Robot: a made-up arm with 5 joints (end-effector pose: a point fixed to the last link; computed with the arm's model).
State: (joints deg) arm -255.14 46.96 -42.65 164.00 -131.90
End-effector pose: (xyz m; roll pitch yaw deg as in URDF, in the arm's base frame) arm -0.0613 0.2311 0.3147 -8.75 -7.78 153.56
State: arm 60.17 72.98 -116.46 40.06 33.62
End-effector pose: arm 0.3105 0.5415 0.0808 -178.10 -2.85 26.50
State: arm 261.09 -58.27 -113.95 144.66 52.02
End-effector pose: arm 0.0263 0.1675 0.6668 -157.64 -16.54 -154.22
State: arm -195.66 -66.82 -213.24 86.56 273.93
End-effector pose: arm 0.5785 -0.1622 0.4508 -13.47 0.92 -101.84
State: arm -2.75 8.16 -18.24 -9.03 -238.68
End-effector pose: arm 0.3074 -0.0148 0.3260 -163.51 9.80 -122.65
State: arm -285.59 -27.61 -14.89 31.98 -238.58
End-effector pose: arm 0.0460 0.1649 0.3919 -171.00 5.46 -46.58
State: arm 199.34 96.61 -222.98 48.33 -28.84
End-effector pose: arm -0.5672 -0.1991 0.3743 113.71 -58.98 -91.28
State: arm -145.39 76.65 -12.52 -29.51 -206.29
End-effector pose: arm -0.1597 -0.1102 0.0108 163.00 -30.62 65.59
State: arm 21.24 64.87 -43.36 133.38 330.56
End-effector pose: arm 0.1876 0.0729 0.1876 -12.97 21.69 169.30
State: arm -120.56 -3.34 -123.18 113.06 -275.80
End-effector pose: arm -0.1465 -0.2481 0.7025 -166.61 -1.35 155.08
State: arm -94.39 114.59 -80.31 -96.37 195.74
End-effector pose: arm -0.0259 -0.3368 -0.1320 152.88 58.27 54.56
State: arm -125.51 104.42 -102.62 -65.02 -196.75
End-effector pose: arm -0.2858 -0.4006 -0.0857 -150.27 58.74 88.23
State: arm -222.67 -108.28 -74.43 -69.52 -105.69
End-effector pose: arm 0.3926 -0.3619 0.3786 -71.59 -14.92 -137.57
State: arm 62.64 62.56 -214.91 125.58 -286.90
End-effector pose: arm 0.2366 0.4571 0.5211 -154.23 -7.52 -12.18
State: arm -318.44 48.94 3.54 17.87 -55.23
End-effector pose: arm 0.0755 0.0669 0.1632 -113.49 32.48 118.42
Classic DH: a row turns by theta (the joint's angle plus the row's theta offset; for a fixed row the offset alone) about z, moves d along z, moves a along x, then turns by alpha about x. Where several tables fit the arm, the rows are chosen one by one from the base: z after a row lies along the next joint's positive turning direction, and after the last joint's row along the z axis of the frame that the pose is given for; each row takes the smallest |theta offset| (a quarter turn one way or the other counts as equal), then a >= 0, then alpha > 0; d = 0 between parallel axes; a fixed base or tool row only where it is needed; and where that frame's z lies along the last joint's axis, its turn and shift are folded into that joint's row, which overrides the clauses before.
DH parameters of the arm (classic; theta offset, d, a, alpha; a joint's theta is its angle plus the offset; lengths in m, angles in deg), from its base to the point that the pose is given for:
joint 1: 0 0.258 0 -90
joint 2: -79.41 0 0.3591 0
joint 3: -23.43 0 -0.2205 0
joint 4: -77.16 0 -0.078 90
joint 5: 180 0.1 0 0

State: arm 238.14 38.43 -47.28 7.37 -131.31
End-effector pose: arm -0.2286 -0.3679 0.1907 178.89 0.98 9.44
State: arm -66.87 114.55 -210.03 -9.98 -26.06
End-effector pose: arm 0.2273 -0.5321 0.2225 57.81 -59.98 51.72
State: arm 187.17 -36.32 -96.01 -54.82 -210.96
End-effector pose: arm 0.1189 0.0150 0.8520 3.69 -6.13 156.01
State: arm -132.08 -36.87 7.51 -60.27 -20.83
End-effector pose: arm -0.0601 -0.0665 0.4940 91.04 -69.17 -43.05
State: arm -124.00 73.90 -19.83 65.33 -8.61
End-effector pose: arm -0.0485 -0.0719 0.1078 -14.88 59.47 38.86
